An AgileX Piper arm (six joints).
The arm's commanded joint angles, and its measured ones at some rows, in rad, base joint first. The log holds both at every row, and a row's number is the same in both.
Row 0, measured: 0.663, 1.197, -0.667, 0.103, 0.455, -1.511
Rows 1 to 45, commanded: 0.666, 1.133, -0.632, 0.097, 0.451, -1.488; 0.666, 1.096, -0.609, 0.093, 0.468, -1.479; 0.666, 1.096, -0.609, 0.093, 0.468, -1.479; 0.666, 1.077, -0.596, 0.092, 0.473, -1.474; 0.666, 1.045, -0.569, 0.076, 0.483, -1.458; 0.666, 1.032, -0.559, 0.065, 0.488, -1.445; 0.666, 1.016, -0.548, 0.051, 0.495, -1.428; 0.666, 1.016, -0.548, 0.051, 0.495, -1.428; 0.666, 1.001, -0.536, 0.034, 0.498, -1.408; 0.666, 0.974, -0.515, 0.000, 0.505, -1.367; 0.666, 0.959, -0.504, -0.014, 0.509, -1.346; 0.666, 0.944, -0.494, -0.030, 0.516, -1.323; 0.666, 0.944, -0.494, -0.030, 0.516, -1.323; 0.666, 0.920, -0.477, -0.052, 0.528, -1.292; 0.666, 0.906, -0.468, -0.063, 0.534, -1.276; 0.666, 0.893, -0.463, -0.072, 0.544, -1.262; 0.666, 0.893, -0.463, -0.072, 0.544, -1.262; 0.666, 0.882, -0.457, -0.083, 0.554, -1.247; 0.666, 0.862, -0.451, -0.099, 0.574, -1.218; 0.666, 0.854, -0.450, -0.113, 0.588, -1.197; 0.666, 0.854, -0.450, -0.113, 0.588, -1.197; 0.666, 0.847, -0.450, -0.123, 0.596, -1.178; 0.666, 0.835, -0.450, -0.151, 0.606, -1.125; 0.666, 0.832, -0.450, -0.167, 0.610, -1.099; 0.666, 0.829, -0.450, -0.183, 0.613, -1.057; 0.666, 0.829, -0.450, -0.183, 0.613, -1.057; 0.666, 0.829, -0.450, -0.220, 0.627, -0.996; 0.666, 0.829, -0.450, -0.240, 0.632, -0.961; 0.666, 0.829, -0.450, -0.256, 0.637, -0.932; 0.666, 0.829, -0.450, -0.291, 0.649, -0.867; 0.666, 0.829, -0.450, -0.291, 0.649, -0.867; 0.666, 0.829, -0.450, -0.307, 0.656, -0.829; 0.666, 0.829, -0.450, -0.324, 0.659, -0.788; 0.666, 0.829, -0.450, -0.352, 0.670, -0.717; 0.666, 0.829, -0.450, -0.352, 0.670, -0.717; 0.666, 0.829, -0.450, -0.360, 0.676, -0.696; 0.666, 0.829, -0.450, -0.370, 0.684, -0.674; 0.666, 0.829, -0.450, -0.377, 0.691, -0.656; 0.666, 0.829, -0.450, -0.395, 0.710, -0.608; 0.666, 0.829, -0.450, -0.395, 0.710, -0.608; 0.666, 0.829, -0.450, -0.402, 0.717, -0.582; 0.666, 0.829, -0.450, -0.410, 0.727, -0.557; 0.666, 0.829, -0.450, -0.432, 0.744, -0.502; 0.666, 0.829, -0.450, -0.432, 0.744, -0.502; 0.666, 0.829, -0.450, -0.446, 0.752, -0.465
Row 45, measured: 0.663, 0.836, -0.448, -0.389, 0.743, -0.555
